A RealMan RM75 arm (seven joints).
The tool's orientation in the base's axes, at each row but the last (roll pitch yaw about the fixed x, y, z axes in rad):
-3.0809 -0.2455 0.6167
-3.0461 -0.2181 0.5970
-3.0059 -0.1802 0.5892
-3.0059 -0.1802 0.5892
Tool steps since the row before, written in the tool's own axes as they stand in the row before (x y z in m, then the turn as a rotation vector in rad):
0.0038 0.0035 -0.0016 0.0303 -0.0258 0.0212
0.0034 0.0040 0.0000 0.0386 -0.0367 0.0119
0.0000 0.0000 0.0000 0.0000 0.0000 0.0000
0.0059 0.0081 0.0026 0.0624 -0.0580 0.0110
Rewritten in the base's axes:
0.0048 -0.0010 0.0023 0.0122 0.0418 -0.0116
0.0051 -0.0014 0.0004 0.0115 0.0534 0.0002
0.0000 0.0000 0.0000 0.0000 0.0000 0.0000
0.0096 -0.0028 -0.0026 0.0187 0.0834 0.0082

